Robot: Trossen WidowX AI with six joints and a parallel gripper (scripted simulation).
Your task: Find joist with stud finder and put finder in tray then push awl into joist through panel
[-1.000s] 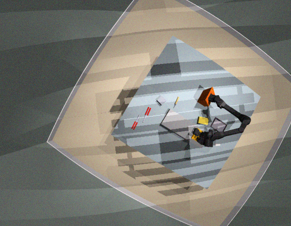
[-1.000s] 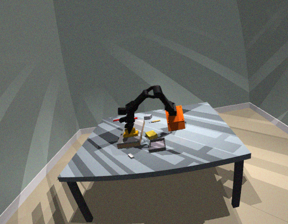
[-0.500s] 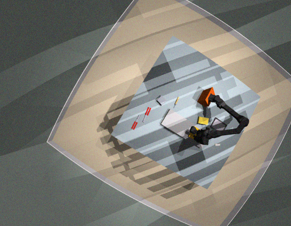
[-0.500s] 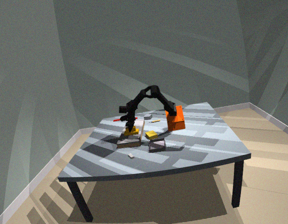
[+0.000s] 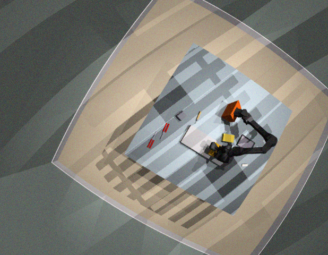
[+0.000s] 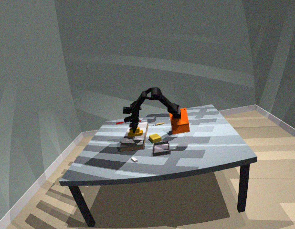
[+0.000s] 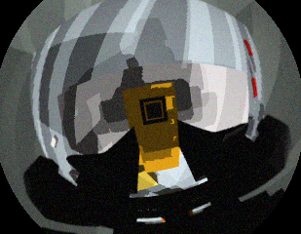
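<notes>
Now: gripper tip 250 mm to the right of the dark grey tray, 250 mm past it and 50 mm above it. From my gripper tip the other things lie so: square window 30 mm above, 20 mm ahead; then yellow block 180 mm behind, 60 mm to the left, 50 mm below; then yellow stud finder 20 mm above, 10 mm ahead.
</notes>
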